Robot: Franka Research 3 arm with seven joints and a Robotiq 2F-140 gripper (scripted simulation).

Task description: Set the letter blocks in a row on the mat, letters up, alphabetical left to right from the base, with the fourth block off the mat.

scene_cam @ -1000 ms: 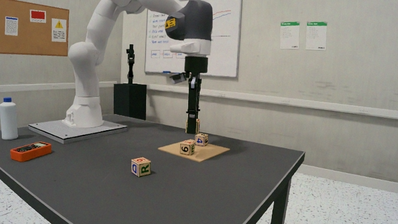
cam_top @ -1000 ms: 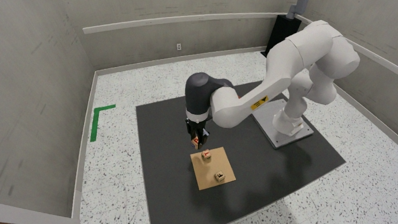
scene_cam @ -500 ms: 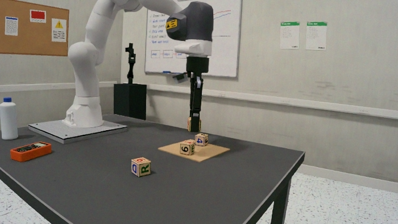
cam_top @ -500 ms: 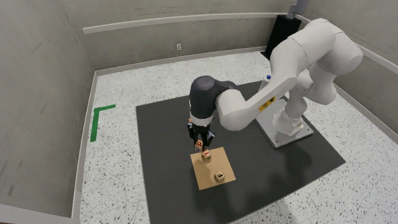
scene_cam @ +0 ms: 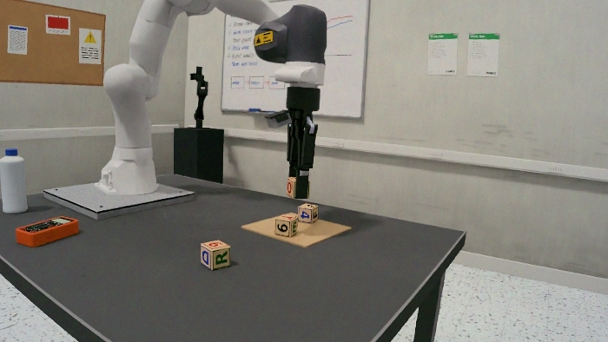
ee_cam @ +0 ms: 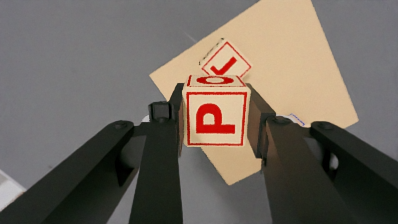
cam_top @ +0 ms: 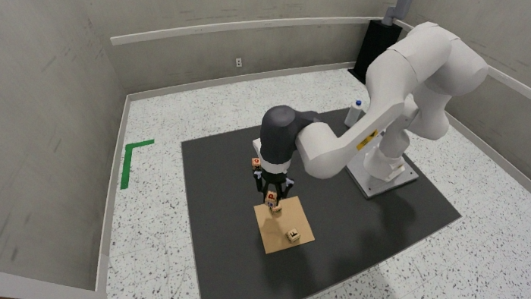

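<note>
Right now my hand is 4 cm past the tan mat, 6 cm to the right of it and 13 cm above it. Round my hand: white bottle: 67 cm behind, 39 cm to the right, 5 cm below; then orange meter: 39 cm behind, 41 cm to the right, 12 cm below; then T block: 2 cm behind, 11 cm below.
</note>
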